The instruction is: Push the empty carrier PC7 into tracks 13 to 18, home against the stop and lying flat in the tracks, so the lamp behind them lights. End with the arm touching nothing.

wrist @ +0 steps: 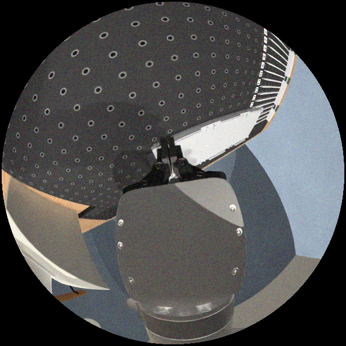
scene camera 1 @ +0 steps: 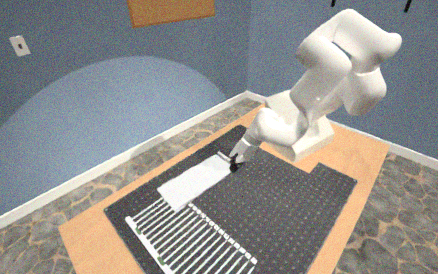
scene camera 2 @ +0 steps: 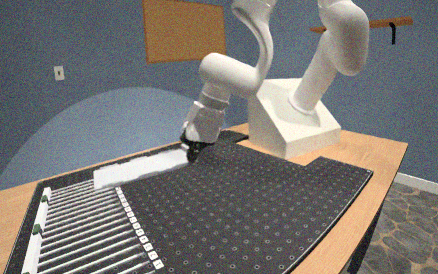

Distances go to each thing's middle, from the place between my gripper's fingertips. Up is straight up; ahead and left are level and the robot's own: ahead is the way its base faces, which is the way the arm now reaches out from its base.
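There's the white carrier PC7 (scene camera 2: 115, 175), and my gripper is sitting 7 cm to the left of it and 13 cm short of it.
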